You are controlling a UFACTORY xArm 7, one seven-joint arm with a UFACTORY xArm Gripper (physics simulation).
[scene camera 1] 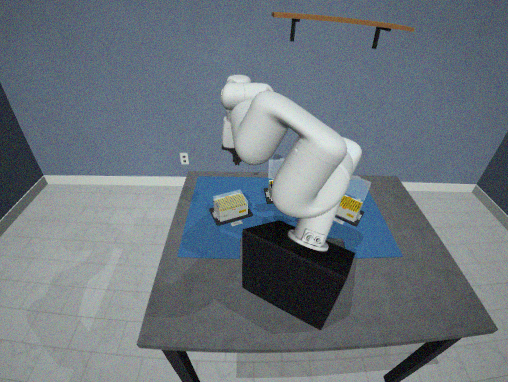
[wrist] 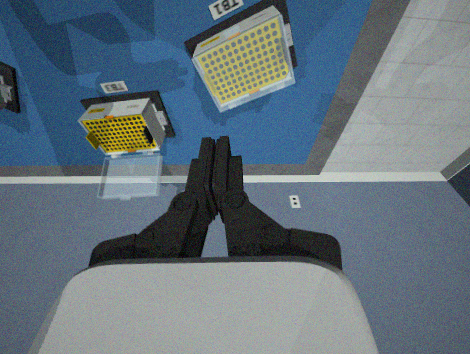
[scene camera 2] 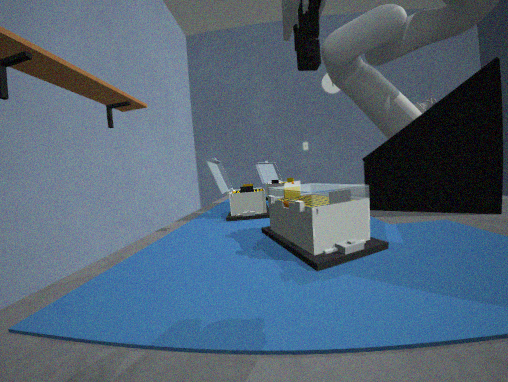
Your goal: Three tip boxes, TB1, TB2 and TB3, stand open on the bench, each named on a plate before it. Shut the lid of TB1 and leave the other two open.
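Frame: origin at the arm's base, x ahead, y left, z up, level; centimetres.
Seen in the pictures: gripper, between the fingertips: (scene camera 1: 237, 163) (wrist: 219, 153) (scene camera 2: 309, 67); arm's base, origin of its link: (scene camera 1: 307, 241) (scene camera 2: 408, 131).
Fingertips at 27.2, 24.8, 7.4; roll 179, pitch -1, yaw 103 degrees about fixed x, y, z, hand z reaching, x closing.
Note:
Offsets run from my fingertips to a thing's top centre, as dx, dy, dz. "pt": to the spot under its first point. Level surfaces: height alone.
TB1 @(+0.3, +2.4, -18.0) (scene camera 1: 231, 209) (scene camera 2: 342, 227) (wrist: 245, 60), named by its plate @(pt -4.2, -0.2, -25.5) (wrist: 226, 7), has its clear lid @(pt -2.1, +8.0, -18.4) (scene camera 2: 345, 191) down flat over the yellow tip rack. TB3 (scene camera 2: 247, 204) (wrist: 117, 132) stands open, its clear lid @(+22.4, -16.9, -10.3) (scene camera 1: 276, 167) (scene camera 2: 218, 176) (wrist: 131, 175) tilted up and back. The third box, TB2 @(+8.0, -45.8, -18.2) (scene camera 1: 351, 206), is also open with its lid @(pt +13.1, -51.9, -15.0) (scene camera 1: 361, 187) (scene camera 2: 268, 172) raised; its plate cannot be read. My gripper (scene camera 1: 236, 161) (scene camera 2: 308, 67) (wrist: 219, 153) is shut and empty, high above the boxes and touching none of them.
The boxes stand on dark bases on a blue mat @(dz -25.7) (scene camera 1: 205, 245) (scene camera 2: 200, 300) on the grey table @(dz -26.0) (scene camera 1: 200, 310). The arm stands on a black block (scene camera 1: 295, 275) (scene camera 2: 450, 165) and partly hides TB3 in scene camera 1. A wooden shelf (scene camera 1: 340, 20) (scene camera 2: 70, 67) is on the wall.

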